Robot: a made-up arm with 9 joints. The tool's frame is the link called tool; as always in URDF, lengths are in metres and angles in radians. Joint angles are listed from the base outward.
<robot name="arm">
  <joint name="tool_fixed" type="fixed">
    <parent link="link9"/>
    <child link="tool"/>
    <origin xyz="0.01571 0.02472 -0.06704" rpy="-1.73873 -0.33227 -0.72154"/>
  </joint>
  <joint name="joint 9" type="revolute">
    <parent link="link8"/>
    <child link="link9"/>
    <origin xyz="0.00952 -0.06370 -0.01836" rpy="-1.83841 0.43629 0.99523"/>
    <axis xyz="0 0 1"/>
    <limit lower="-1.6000" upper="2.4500"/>
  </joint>
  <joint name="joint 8" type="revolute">
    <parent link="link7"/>
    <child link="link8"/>
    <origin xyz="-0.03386 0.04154 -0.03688" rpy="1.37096 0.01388 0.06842"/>
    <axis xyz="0 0 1"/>
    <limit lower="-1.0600" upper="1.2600"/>
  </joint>
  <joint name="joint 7" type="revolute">
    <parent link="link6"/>
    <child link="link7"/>
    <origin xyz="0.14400 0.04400 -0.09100" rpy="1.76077 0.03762 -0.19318"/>
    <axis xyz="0 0 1"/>
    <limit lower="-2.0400" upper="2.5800"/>
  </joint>
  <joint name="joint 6" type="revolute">
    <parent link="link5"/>
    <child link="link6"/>
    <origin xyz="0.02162 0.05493 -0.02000" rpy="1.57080 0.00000 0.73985"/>
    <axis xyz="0 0 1"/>
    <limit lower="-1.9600" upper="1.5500"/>
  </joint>
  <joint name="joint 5" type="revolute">
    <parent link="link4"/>
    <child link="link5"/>
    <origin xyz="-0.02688 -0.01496 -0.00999" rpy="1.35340 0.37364 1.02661"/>
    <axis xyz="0 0 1"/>
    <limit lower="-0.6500" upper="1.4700"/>
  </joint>
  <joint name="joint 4" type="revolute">
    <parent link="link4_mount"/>
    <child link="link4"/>
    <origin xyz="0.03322 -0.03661 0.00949" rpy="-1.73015 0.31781 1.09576"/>
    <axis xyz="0 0 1"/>
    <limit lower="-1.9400" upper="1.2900"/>
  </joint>
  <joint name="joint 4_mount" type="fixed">
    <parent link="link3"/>
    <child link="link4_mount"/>
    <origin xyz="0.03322 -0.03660 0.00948" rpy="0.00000 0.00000 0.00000"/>
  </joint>
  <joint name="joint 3" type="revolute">
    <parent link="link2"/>
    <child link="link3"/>
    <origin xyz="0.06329 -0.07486 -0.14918" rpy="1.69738 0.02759 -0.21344"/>
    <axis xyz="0 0 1"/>
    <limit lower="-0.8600" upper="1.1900"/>
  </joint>
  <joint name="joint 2" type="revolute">
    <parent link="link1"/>
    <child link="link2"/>
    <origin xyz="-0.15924 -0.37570 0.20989" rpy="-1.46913 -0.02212 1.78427"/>
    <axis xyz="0 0 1"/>
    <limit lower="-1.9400" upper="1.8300"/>
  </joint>
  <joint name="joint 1" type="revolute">
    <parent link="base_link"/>
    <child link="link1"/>
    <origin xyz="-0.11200 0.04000 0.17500" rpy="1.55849 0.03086 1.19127"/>
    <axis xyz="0 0 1"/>
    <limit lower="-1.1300" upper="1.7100"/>
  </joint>
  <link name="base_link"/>
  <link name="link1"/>
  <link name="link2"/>
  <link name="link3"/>
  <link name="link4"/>
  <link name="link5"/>
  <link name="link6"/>
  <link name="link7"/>
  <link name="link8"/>
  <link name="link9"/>
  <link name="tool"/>
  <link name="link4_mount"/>
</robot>
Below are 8 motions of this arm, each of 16 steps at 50 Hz.
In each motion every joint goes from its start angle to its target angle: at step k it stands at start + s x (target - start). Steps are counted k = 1, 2, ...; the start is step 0. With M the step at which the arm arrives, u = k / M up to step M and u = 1 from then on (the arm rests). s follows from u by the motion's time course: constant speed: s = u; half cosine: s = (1 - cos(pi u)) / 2; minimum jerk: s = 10 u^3 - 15 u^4 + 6 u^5.
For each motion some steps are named. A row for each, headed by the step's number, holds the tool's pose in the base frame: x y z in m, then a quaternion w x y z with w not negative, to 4 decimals.
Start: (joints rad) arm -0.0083 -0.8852 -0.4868 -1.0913 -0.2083 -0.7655 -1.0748 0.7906 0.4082
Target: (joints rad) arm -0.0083 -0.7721 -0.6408 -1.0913 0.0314 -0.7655 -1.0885 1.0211 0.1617
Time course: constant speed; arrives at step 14
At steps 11, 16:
11: 0.0083 -0.2119 0.0405 0.7926 -0.0731 -0.0929 0.5982
16: -0.0107 -0.2021 0.0326 0.8086 -0.1122 -0.0912 0.5703

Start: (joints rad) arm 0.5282 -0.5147 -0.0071 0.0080 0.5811 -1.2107 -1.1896 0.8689 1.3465
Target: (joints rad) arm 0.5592 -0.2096 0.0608 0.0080 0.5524 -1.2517 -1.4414 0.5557 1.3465
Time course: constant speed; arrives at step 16
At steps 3, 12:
3: 0.0817 0.3913 -0.1079 0.5983 -0.3083 -0.7339 -0.0909
12: 0.0998 0.3895 -0.1124 0.5625 -0.3842 -0.7311 -0.0401

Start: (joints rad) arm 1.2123 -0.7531 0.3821 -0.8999 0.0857 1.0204 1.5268 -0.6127 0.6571
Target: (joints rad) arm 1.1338 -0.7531 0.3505 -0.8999 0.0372 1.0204 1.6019 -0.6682 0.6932
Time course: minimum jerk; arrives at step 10
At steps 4, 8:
4: 0.4042 0.4178 0.0917 0.6122 -0.2490 0.0675 -0.7474
8: 0.3950 0.4203 0.0592 0.6137 -0.2763 -0.0024 -0.7396

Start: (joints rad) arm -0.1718 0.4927 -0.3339 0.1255 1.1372 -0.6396 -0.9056 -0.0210 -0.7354
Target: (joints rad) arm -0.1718 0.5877 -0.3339 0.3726 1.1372 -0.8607 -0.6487 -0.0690 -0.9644
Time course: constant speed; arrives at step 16
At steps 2, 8, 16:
2: 0.2146 -0.1878 -0.3153 0.1896 -0.8223 -0.3587 -0.3990
8: 0.2321 -0.1771 -0.3066 0.2195 -0.7961 -0.3102 -0.4709
16: 0.2578 -0.1646 -0.2883 0.2596 -0.7447 -0.2530 -0.5604

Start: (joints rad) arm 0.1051 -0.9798 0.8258 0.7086 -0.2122 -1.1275 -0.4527 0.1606 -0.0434
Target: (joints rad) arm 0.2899 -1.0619 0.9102 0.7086 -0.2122 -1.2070 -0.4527 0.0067 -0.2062
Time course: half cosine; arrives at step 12
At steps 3, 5, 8, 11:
3: 0.3483 0.1542 0.0669 0.7451 -0.0068 0.6640 0.0622
5: 0.3588 0.1539 0.0737 0.7314 0.0166 0.6756 0.0909
8: 0.3762 0.1533 0.0844 0.7062 0.0539 0.6917 0.1415
11: 0.3865 0.1530 0.0905 0.6894 0.0753 0.6993 0.1736

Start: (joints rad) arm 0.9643 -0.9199 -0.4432 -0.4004 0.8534 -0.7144 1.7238 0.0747 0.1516
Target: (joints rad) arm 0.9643 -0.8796 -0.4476 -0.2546 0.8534 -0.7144 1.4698 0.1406 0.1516
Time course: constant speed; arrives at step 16
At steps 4, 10, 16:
4: 0.1440 0.2334 -0.1394 0.3389 0.7350 0.0751 0.5824
10: 0.1410 0.2302 -0.1330 0.4029 0.7106 0.0375 0.5755
16: 0.1365 0.2285 -0.1265 0.4652 0.6822 0.0007 0.5642

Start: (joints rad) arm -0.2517 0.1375 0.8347 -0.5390 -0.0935 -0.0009 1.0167 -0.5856 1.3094
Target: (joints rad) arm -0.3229 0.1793 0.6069 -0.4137 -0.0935 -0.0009 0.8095 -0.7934 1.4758
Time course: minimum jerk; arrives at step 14
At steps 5, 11, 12, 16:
5: 0.0535 -0.2668 -0.1995 0.1481 0.8713 -0.1271 0.4503
11: 0.0460 -0.2886 -0.1683 0.1643 0.8604 -0.1232 0.4663
12: 0.0456 -0.2899 -0.1660 0.1654 0.8595 -0.1222 0.4679
16: 0.0454 -0.2905 -0.1649 0.1659 0.8591 -0.1216 0.4687

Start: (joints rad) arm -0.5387 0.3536 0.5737 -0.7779 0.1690 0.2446 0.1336 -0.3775 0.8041
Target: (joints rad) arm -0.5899 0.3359 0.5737 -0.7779 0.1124 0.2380 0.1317 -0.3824 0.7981
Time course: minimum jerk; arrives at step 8
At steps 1, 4, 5, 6, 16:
1: 0.1177 -0.3546 -0.0589 0.1209 0.2858 -0.2288 0.9227
4: 0.1135 -0.3623 -0.0493 0.1309 0.2991 -0.2094 0.9217
5: 0.1116 -0.3658 -0.0447 0.1356 0.3051 -0.2004 0.9211
6: 0.1102 -0.3684 -0.0411 0.1391 0.3098 -0.1935 0.9205
16: 0.1093 -0.3700 -0.0390 0.1413 0.3125 -0.1893 0.9201

